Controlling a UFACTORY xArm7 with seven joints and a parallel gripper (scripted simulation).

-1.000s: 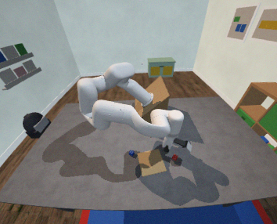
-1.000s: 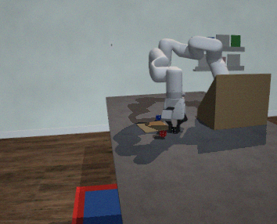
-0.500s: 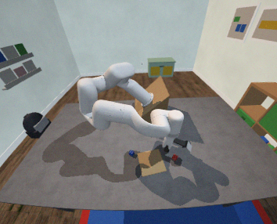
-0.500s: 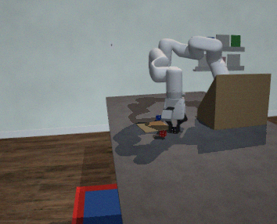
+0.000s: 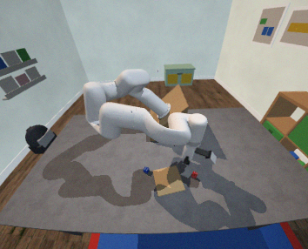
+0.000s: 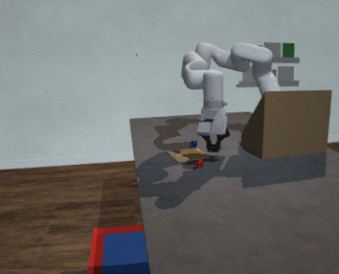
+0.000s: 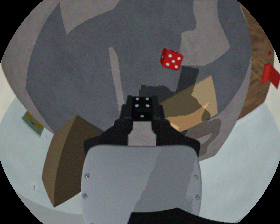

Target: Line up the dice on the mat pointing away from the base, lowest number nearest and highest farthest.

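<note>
My hand is 120 mm to the left of the tan mat, 70 mm short of it and 60 mm above it. The rest, counted from my hand: red die: 70 mm ahead, 50 mm below, 30 mm to the left; black die: 10 mm below; blue die: 230 mm to the right, 50 mm below, 10 mm ahead.
</note>
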